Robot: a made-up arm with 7 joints.
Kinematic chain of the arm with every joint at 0, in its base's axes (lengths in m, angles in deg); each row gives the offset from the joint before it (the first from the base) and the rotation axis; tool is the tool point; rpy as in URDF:
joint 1: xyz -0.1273 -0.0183 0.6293 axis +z
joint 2: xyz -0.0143 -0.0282 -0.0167 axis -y
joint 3: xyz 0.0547 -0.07 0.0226 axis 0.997 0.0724 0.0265
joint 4: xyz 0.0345 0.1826 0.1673 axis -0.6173 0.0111 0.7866
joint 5: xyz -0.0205 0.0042 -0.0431 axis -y
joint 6: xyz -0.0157 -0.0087 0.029 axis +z
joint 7: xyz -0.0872 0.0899 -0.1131 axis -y
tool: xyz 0.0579 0.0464 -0.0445 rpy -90 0 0
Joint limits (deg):
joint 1: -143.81..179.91
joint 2: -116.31..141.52
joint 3: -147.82..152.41
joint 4: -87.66..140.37
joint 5: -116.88..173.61
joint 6: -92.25..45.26
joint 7: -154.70..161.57
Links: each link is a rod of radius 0.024 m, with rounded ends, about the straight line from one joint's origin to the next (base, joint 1, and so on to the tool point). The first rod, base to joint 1, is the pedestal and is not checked.
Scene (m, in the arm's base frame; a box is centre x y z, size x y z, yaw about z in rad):
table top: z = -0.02
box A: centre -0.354 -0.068 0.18 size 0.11 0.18 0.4 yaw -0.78
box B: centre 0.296 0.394 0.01 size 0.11 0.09 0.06 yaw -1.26
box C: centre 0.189 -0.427 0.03 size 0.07 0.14 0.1 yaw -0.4
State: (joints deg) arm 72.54 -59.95 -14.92 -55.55 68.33 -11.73 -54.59
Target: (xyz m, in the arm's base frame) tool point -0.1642 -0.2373 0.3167
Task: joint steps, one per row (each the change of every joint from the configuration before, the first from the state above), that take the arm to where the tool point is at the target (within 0.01 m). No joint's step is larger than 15 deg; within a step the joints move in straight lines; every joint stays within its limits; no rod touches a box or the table.
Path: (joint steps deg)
1: 1.06 3.46 -3.18 8.81 -14.92 -1.10 11.69
2: 1.07 3.46 -3.18 8.81 -14.91 -1.11 11.68
3: 1.06 3.46 -3.18 8.81 -14.92 -1.10 11.69
4: 1.06 3.46 -3.18 8.81 -14.92 -1.10 11.69
5: 1.07 3.46 -3.18 8.82 -14.91 -1.10 11.69
6: -0.44 -12.96 0.45 -2.72 12.20 4.42 -11.60
7: -0.44 -12.97 0.44 -2.72 12.21 4.42 -11.60
8: -0.44 -12.97 0.44 -2.72 12.21 4.41 -11.61
9: -0.44 -12.97 0.45 -2.72 12.20 4.42 -11.60
10: -0.43 -12.97 0.44 -2.72 12.21 4.42 -11.60
11: 8.62 10.03 -10.13 -5.72 2.11 0.69 -2.52
12: 8.62 10.04 -10.14 -5.73 2.11 0.68 -2.52
13: 8.62 10.03 -10.13 -5.72 2.10 0.69 -2.52

